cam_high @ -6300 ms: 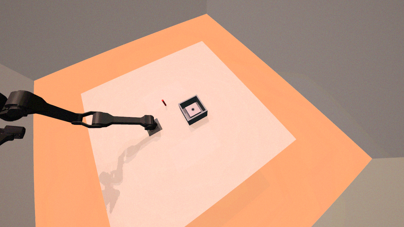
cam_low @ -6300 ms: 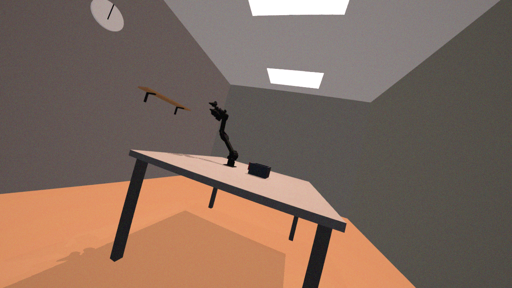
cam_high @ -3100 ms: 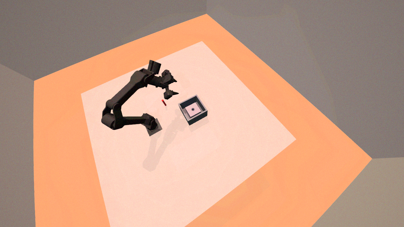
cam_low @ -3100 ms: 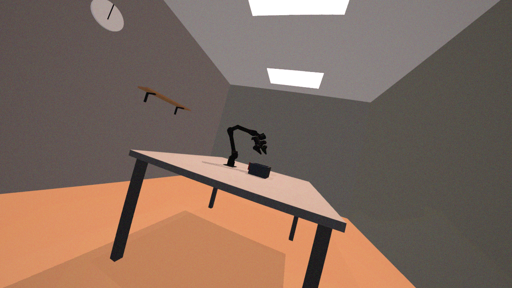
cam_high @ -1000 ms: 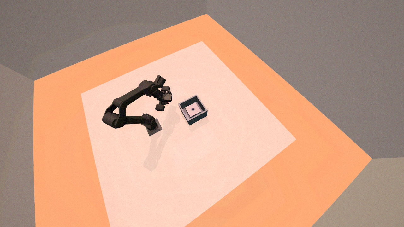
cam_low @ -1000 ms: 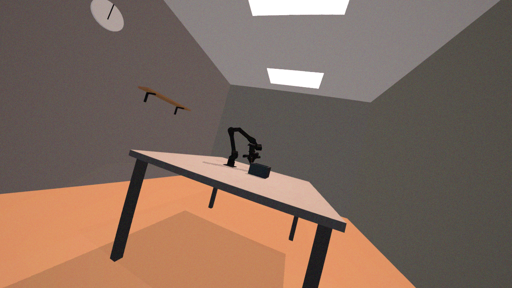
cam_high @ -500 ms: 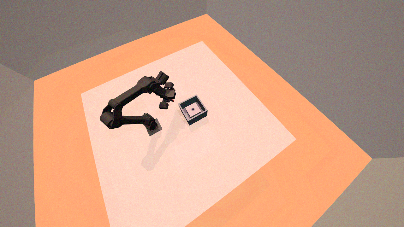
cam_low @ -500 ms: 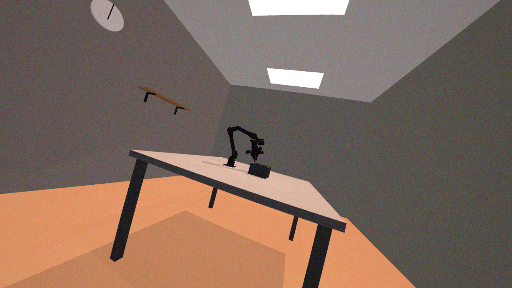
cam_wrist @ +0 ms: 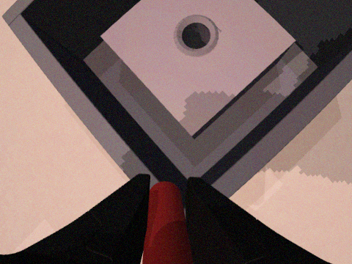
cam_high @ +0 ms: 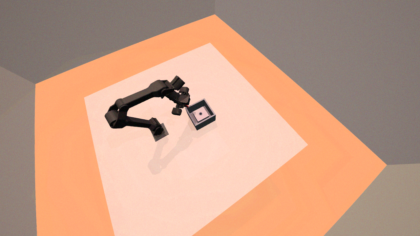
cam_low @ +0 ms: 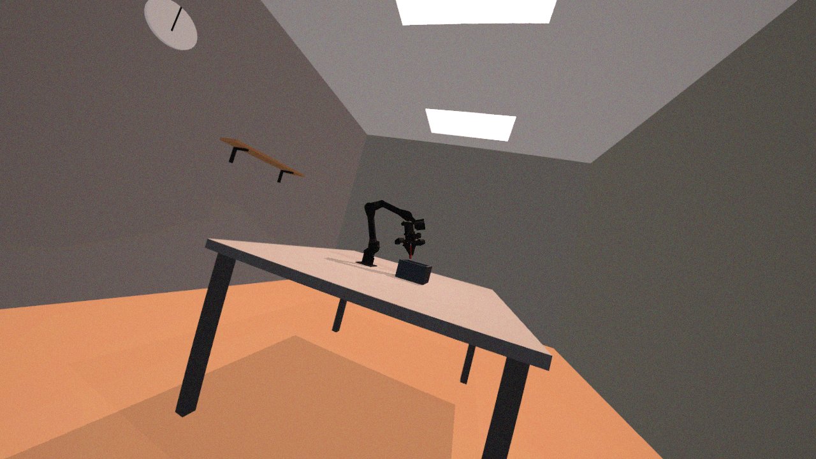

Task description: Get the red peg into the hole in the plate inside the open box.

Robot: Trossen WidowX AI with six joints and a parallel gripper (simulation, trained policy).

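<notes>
My gripper tip is 8 cm above the pale plate, 7 cm to the left of it and 4 cm short of it. From my gripper tip the other things lie so: red peg 2 cm above, 1 cm to the left, 1 cm behind; dark box 10 cm below, 7 cm to the right, 4 cm ahead.
</notes>
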